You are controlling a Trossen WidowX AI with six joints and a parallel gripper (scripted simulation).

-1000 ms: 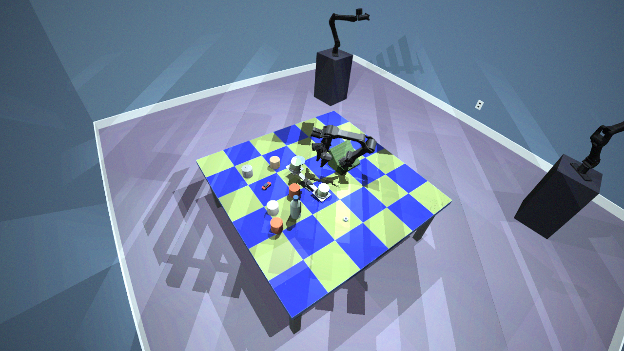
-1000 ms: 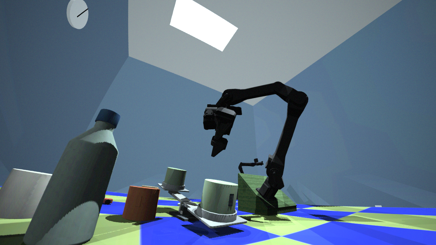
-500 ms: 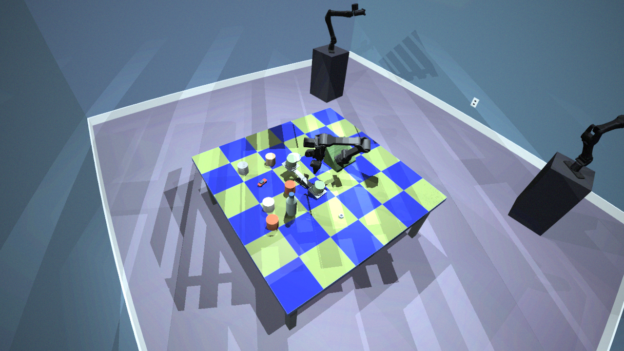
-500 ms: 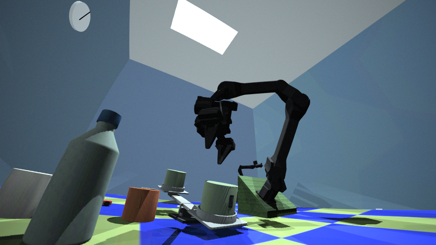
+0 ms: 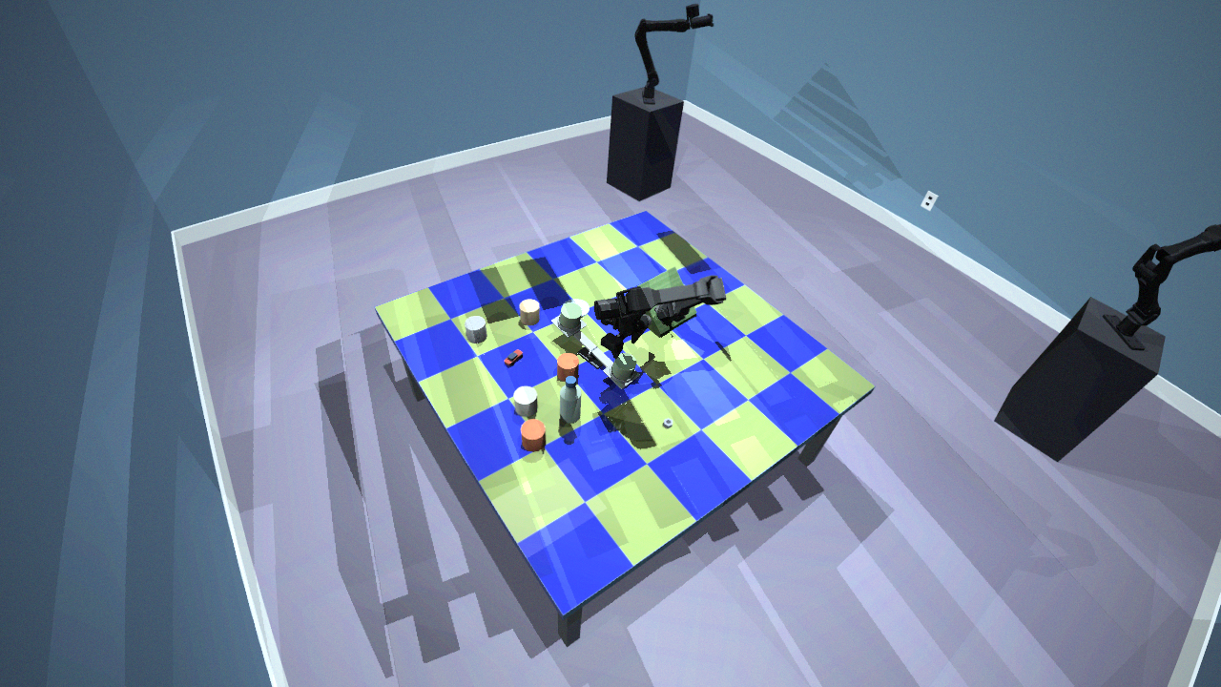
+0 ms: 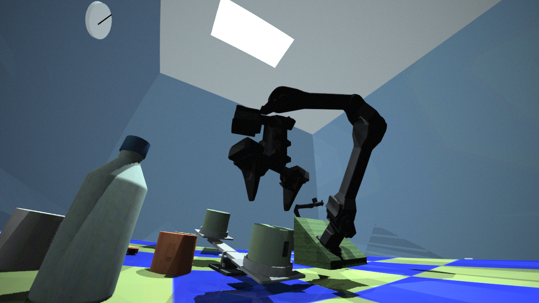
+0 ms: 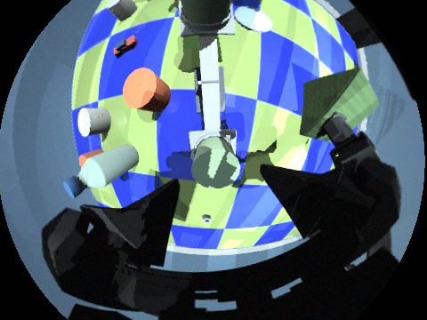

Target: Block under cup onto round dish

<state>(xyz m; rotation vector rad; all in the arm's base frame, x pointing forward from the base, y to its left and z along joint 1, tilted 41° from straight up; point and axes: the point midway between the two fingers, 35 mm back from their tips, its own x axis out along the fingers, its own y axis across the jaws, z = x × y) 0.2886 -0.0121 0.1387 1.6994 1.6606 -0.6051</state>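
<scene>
Now: the grey-green cup 7 cm below my gripper tip and 3 cm to the left of it. From my gripper tip the other things lie so: nut (23 cm to the left, 12 cm below, 3 cm ahead); then grey block (9 cm below, 1 cm to the left); then white cylinder (30 cm ahead, 11 cm to the right, 9 cm below).
</scene>
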